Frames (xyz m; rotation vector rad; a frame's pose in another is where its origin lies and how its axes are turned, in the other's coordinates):
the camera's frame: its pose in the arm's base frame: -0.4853 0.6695 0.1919 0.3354 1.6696 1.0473
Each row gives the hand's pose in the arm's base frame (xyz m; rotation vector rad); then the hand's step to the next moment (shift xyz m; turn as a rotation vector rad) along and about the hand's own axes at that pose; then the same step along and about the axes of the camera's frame.
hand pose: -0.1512 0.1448 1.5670 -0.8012 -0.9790 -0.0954
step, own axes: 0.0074 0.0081 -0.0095 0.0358 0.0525 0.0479
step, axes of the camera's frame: -0.0031 -0.0043 0.0135 0.0415 0.0519 0.0438
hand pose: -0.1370 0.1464 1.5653 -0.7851 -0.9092 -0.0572
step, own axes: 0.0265 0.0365 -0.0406 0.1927 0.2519 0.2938
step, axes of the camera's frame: -0.0056 -0.0245 0.0552 0.2173 0.3133 0.2037
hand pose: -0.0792 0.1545 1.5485 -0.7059 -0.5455 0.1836
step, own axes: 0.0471 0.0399 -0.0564 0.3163 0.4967 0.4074
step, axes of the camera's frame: 0.0098 -0.0443 0.0702 0.4195 0.4356 0.3834
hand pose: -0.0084 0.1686 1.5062 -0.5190 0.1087 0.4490
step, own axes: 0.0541 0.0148 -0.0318 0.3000 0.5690 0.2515
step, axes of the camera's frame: 0.0242 -0.0377 0.0464 0.5213 0.3050 0.3350
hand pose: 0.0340 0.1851 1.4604 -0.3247 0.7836 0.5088
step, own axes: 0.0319 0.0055 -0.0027 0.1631 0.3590 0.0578
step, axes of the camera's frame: 0.0200 -0.0164 0.0197 0.3509 0.1450 0.1212
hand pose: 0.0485 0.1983 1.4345 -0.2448 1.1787 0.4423
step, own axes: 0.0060 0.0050 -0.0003 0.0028 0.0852 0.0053
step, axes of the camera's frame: 0.0075 -0.0009 0.0021 0.0636 0.0566 0.0068
